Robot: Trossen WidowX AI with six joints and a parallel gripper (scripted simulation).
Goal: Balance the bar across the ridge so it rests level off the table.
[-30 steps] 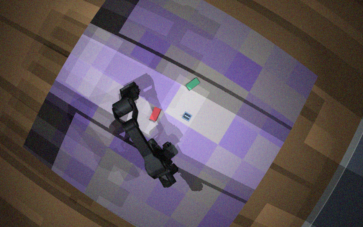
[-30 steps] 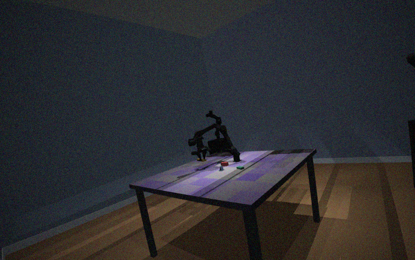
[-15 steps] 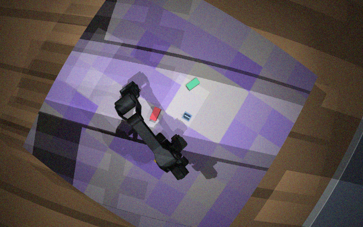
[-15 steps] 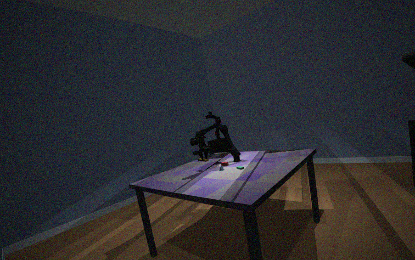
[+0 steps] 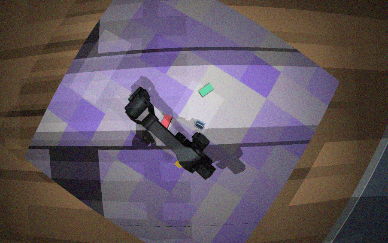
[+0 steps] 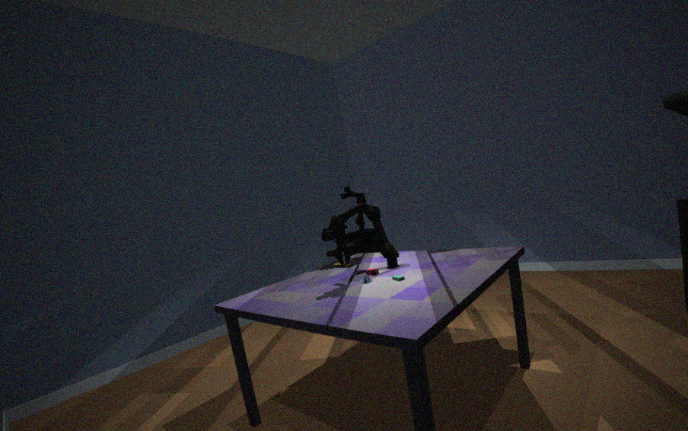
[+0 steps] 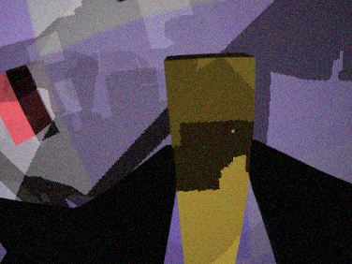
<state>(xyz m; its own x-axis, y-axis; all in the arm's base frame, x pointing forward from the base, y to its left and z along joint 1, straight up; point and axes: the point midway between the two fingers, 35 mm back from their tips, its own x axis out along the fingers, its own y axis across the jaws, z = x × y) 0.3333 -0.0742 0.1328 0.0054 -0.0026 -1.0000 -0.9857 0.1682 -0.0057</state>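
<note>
Right now the green block is 90 mm behind my gripper tip, 270 mm to the left of it and 90 mm below it. Also, from my gripper tip: red block 170 mm behind, 40 mm to the left, 80 mm below; then yellow bar 30 mm to the right.
</note>
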